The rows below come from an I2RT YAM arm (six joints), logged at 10 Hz.
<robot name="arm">
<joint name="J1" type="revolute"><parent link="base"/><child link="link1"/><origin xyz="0.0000 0.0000 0.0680"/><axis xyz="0 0 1"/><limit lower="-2.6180" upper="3.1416"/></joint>
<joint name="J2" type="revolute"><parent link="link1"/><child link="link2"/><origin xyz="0.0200 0.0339 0.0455"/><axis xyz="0 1 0"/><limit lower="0.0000" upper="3.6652"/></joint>
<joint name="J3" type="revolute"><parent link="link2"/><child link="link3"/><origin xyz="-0.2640 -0.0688 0.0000"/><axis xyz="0 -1 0"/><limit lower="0.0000" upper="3.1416"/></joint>
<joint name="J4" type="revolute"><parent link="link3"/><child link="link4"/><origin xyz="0.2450 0.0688 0.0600"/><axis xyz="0 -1 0"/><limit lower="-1.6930" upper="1.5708"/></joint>
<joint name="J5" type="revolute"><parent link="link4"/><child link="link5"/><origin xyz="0.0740 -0.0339 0.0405"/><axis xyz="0 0 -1"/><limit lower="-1.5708" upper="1.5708"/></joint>
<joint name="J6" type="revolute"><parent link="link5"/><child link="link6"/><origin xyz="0.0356 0.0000 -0.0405"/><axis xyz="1 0 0"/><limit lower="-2.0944" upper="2.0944"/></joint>
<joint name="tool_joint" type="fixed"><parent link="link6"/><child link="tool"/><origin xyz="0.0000 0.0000 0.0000" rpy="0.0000 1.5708 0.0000"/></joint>
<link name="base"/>
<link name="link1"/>
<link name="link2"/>
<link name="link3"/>
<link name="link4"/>
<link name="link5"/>
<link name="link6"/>
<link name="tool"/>
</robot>
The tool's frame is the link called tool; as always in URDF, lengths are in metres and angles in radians.
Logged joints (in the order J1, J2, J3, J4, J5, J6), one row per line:
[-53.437 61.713 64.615 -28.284 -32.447 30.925]
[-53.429 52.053 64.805 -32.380 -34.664 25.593]
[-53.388 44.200 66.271 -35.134 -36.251 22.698]
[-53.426 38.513 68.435 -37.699 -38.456 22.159]
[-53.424 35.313 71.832 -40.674 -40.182 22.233]
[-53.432 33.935 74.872 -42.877 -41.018 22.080]
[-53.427 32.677 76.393 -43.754 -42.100 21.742]
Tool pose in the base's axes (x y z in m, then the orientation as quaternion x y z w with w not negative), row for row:
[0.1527 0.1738 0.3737 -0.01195 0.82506 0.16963 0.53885]
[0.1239 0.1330 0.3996 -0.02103 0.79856 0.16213 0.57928]
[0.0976 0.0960 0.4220 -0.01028 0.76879 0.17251 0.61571]
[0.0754 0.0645 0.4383 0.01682 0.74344 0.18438 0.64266]
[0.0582 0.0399 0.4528 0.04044 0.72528 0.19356 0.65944]
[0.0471 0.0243 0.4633 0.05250 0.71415 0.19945 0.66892]
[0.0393 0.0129 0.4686 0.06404 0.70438 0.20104 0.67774]
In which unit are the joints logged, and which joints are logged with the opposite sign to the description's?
The joints are logged in degrees. Opposite sign: J1, J5.
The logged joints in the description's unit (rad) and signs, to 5 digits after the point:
[0.93265 1.07710 1.12774 -0.49365 0.56631 0.53974]
[0.93251 0.90850 1.13106 -0.56514 0.60500 0.44668]
[0.93180 0.77144 1.15665 -0.61320 0.63270 0.39615]
[0.93246 0.67218 1.19442 -0.65797 0.67118 0.38675]
[0.93242 0.61633 1.25370 -0.70990 0.70131 0.38804]
[0.93256 0.59228 1.30676 -0.74834 0.71590 0.38537]
[0.93248 0.57032 1.33331 -0.76365 0.73478 0.37947]

